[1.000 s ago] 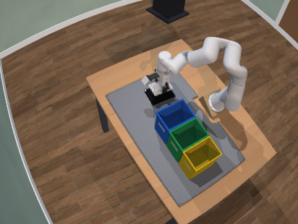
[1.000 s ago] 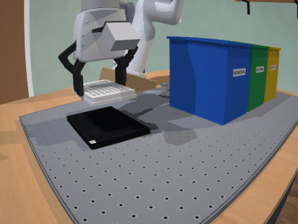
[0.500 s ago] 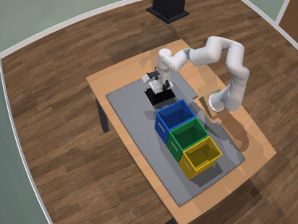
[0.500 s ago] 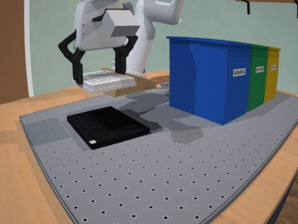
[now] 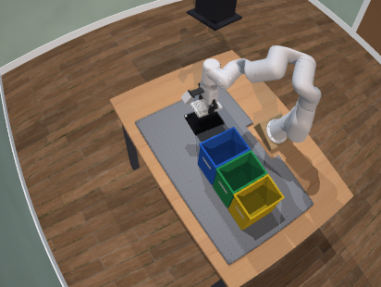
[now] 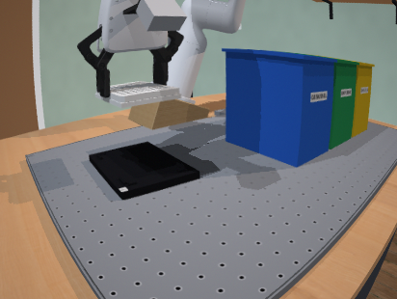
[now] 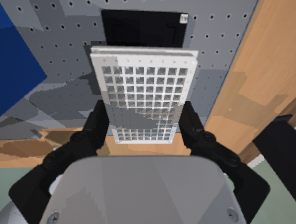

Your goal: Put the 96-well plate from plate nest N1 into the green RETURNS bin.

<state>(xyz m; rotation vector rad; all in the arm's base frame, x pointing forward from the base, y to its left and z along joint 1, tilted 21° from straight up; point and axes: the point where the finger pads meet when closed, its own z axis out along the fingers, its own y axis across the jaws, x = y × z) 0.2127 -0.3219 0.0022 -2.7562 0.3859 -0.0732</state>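
Right now the black plate nest is 12 cm below my hand. The rest, counted from my hand: white 96-well plate (1 cm below); then blue bin (12 cm ahead, 24 cm to the left, 4 cm below); then green bin (15 cm ahead, 36 cm to the left, 4 cm below).
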